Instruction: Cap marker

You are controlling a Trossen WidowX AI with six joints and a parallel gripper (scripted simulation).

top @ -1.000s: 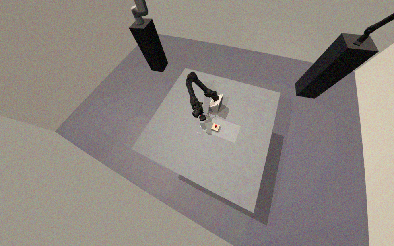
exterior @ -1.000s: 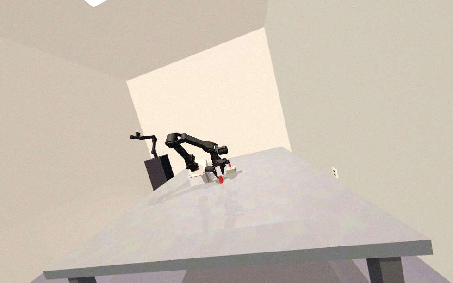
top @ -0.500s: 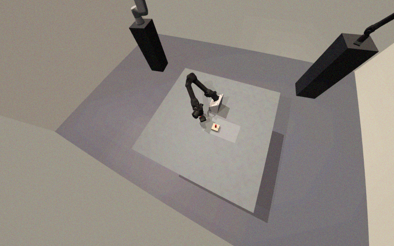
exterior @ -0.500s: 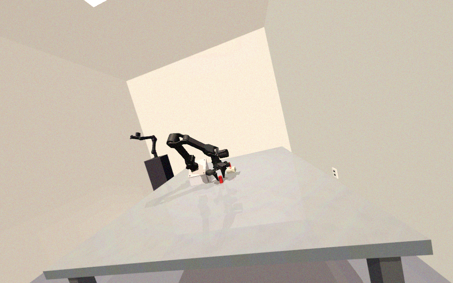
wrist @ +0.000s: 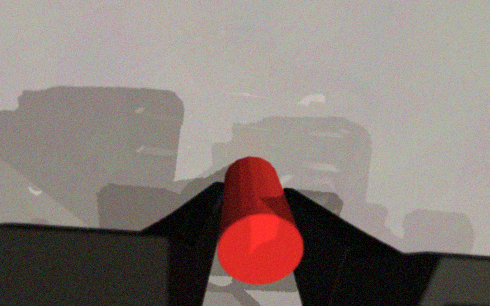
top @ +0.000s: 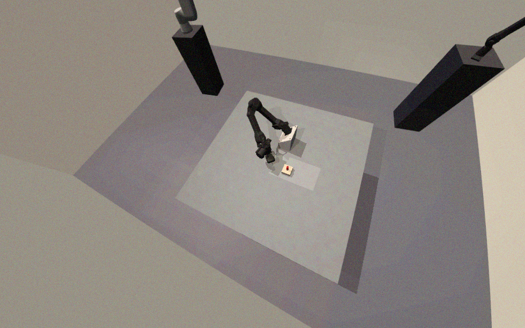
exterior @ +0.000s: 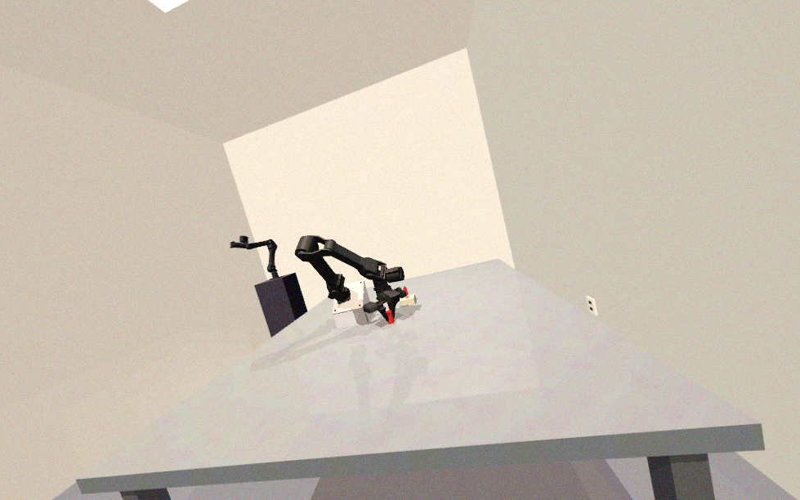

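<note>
Now: gripper tip 80 mm short of the holder block and 180 mm to the right of it. From my gripper tip the other things lie so: red cap (10 mm above).
</note>
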